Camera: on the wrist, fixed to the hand. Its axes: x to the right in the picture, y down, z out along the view.
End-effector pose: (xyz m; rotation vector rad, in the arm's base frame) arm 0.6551 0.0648 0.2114 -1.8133 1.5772 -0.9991
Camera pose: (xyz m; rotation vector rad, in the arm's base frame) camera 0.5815 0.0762 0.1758 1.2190 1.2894 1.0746
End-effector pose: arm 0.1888 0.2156 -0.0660 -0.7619 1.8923 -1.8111
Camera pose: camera 0.1726 0.2598 -0.1338 1.0700 0.3391 0.6338
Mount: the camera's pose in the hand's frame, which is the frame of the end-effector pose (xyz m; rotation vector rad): -0.0210 0.0694 -0.0395 -0.0537 0.8096 -2.9172
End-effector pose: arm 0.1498 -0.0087 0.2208 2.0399 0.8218 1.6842
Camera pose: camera 0.1229 -0.0783 0.2562 -0.9640 1.8014 0.1310
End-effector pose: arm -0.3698 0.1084 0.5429 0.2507 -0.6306 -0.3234
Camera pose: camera -0.3465 0.1852 0.5234 -1.0235 -1.0936 2.7280
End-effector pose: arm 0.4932 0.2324 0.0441 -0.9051 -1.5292 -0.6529
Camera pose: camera 0.5732 0.2338 0.0238 -2.0268 0.7513 2.0885
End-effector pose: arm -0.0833 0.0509 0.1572 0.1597 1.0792 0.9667
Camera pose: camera -0.1582 0.0642 0.1892 -1.5673 0.7547 -1.7315
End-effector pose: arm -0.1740 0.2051 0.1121 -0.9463 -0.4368 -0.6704
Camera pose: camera -0.1388 0.2068 0.0374 -0.6708 0.5989 2.5672
